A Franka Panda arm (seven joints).
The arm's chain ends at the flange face. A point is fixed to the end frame.
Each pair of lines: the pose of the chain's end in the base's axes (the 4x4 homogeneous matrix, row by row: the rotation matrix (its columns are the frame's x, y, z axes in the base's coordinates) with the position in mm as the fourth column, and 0 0 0 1 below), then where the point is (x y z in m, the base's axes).
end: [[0.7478 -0.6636 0.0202 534.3], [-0.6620 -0.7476 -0.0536 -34.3], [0.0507 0.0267 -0.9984 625.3], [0 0 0 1]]
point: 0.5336 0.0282 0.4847
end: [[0.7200 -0.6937 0.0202 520.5], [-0.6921 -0.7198 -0.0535 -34.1], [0.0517 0.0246 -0.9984 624.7], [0 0 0 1]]
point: 0.5227 0.0285 0.4842
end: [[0.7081 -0.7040 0.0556 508.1], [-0.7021 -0.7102 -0.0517 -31.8], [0.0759 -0.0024 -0.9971 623.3], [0 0 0 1]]
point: 0.5162 0.0310 0.4831
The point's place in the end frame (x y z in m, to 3 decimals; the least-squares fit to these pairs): -0.049 -0.050 0.137
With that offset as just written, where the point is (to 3 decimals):
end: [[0.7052 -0.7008 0.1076 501.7], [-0.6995 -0.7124 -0.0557 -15.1], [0.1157 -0.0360 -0.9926 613.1], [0 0 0 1]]
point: 0.517 0.047 0.473
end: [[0.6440 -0.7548 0.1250 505.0], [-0.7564 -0.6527 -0.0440 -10.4], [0.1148 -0.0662 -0.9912 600.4], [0 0 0 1]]
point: 0.528 0.053 0.462
